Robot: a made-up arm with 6 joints.
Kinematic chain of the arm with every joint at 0, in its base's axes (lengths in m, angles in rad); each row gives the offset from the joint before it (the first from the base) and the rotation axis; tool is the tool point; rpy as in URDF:
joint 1: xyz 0 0 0.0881 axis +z
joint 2: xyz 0 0 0 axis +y
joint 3: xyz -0.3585 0 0.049 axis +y
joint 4: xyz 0.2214 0 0.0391 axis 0.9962 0 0.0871
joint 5: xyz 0 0 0 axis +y
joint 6: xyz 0.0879 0 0.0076 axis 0.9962 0 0.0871
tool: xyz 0 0 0 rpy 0 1.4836 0
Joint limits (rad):
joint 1: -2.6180..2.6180
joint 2: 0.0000..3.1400
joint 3: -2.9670..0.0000
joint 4: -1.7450..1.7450
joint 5: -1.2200..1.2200
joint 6: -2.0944..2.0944
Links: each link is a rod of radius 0.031 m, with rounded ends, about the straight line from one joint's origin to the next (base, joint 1, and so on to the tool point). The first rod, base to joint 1, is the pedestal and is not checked.
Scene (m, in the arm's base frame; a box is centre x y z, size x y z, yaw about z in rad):
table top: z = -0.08
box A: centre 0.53 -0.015 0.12 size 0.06 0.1 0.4 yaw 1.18
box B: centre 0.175 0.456 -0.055 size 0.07 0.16 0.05 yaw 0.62
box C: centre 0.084 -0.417 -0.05 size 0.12 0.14 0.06 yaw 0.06
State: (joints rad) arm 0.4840 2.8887 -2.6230 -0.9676 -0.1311 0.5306
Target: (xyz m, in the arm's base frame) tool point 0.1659 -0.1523 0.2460
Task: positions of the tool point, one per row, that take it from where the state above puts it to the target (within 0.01 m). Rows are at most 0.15 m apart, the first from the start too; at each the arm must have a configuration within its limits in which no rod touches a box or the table.
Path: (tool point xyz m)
1: 0.5614 0.3315 0.0784
2: 0.5186 0.3302 0.0606
3: 0.4642 0.3162 0.0513
4: 0.4028 0.2903 0.0529
5: 0.4289 0.1630 0.1139
6: 0.4085 0.0403 0.1655
7: 0.3485 -0.0604 0.2055
8: 0.2620 -0.1265 0.2327
9: 0.1659 -0.1523 0.2460

